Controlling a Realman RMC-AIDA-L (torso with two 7-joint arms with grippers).
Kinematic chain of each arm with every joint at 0, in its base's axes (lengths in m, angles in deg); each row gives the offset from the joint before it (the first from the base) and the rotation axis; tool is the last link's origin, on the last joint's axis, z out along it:
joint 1: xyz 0 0 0.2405 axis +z
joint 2: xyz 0 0 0 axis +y
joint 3: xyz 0 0 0.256 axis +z
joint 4: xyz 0 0 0 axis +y
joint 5: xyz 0 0 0.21 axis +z
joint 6: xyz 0 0 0 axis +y
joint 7: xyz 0 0 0.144 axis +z
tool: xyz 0 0 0
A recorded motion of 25 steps. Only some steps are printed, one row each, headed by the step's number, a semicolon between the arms.
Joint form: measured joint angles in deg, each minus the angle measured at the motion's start. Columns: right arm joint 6, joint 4, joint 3, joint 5, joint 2, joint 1, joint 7; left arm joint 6, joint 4, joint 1, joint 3, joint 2, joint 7, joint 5.
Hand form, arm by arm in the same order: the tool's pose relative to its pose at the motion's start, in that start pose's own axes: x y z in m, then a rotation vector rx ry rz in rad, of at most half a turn. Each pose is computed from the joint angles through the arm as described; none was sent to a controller.
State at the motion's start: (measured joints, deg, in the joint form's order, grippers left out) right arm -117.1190 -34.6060 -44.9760 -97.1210 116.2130 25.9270 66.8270; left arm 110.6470 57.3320 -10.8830 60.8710 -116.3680 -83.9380 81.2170
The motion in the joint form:
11: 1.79 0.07 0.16 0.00 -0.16 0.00 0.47; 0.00 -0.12 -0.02 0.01 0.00 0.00 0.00
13: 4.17 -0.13 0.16 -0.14 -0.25 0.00 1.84; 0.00 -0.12 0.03 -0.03 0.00 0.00 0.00
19: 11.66 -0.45 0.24 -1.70 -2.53 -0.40 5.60; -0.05 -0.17 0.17 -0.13 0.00 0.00 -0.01
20: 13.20 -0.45 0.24 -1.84 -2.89 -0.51 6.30; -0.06 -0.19 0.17 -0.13 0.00 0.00 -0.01
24: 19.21 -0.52 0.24 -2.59 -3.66 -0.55 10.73; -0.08 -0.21 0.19 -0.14 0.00 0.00 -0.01
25: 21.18 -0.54 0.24 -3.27 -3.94 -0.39 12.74; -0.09 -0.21 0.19 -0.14 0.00 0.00 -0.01
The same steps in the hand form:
11: 0.0013 -0.0045 -0.0013 0.0321 0.0126 0.0074; -0.0003 0.0000 0.0000 0.0000 0.0006 -0.0018
13: 0.0033 -0.0102 -0.0023 0.0703 0.0328 0.0285; -0.0004 0.0001 -0.0003 0.0012 0.0009 -0.0021
19: 0.0081 -0.0286 -0.0216 0.2081 0.1328 0.0855; -0.0008 0.0003 -0.0011 0.0056 0.0020 -0.0040
20: 0.0092 -0.0320 -0.0253 0.2375 0.1478 0.0963; -0.0009 0.0002 -0.0011 0.0058 0.0021 -0.0043
24: 0.0137 -0.0457 -0.0355 0.3465 0.1927 0.1662; -0.0010 0.0002 -0.0012 0.0067 0.0023 -0.0048
25: 0.0153 -0.0504 -0.0388 0.3804 0.2111 0.1978; -0.0010 0.0002 -0.0012 0.0068 0.0023 -0.0048

